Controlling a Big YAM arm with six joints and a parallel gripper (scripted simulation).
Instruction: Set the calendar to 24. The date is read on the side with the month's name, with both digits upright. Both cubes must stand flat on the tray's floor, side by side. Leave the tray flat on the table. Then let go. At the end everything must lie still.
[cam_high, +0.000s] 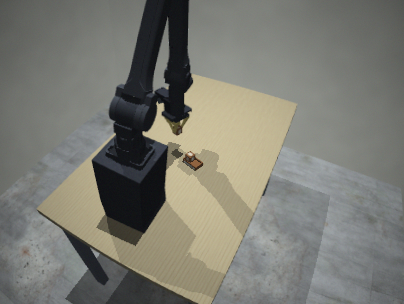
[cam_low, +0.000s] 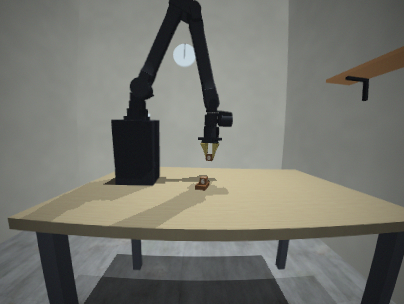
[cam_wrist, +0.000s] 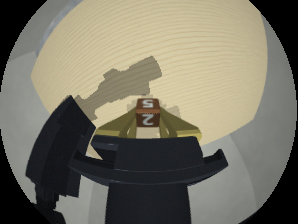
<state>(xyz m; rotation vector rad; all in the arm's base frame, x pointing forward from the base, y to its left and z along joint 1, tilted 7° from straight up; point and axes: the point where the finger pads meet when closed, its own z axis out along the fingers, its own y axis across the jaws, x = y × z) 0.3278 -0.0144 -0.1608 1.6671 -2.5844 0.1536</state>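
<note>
My gripper is now 11 cm above the brown tray, 8 cm to the left of it and 4 cm past it. From my hand the other things lie so: brown digit cube right at my hand.
</note>
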